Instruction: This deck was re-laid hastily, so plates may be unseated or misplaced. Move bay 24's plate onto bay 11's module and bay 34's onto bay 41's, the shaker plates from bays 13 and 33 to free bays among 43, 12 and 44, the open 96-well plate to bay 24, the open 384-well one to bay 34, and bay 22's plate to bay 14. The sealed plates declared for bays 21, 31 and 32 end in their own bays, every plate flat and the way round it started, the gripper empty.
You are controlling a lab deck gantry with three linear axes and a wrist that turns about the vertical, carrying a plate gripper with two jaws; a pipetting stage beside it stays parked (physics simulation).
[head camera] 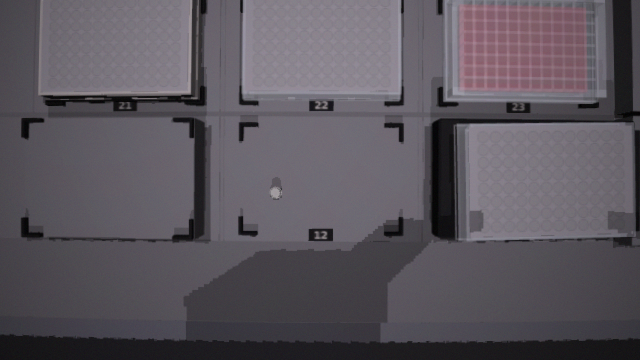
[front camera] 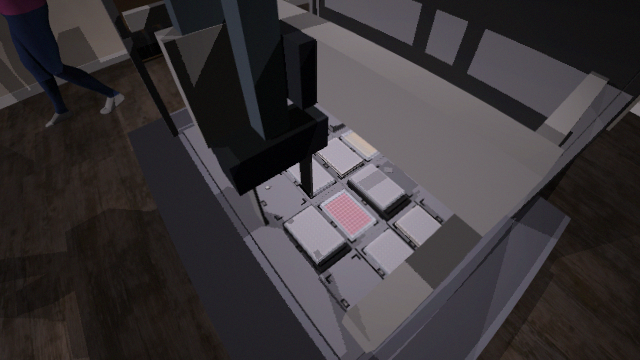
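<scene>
My gripper is open and empty, its jaws down on either side of bay 12. A small pale round thing lies there. Bay 22's pale plate is within its corner clips, bay 21's cream-rimmed plate beside it. Bay 13's plate is on the dark shaker; its edges look slightly skewed. Bay 33's plate is on its shaker. Plates in bays 24 and 34 look flat. The open pink plate is in bay 23, the yellowish one in bay 42.
Bay 32's plate is behind bay 22. Bay 11's raised module and bay 14 bear no plate. A small light piece lies at bay 43. A broad beige beam crosses above the far side and hides part of the deck.
</scene>
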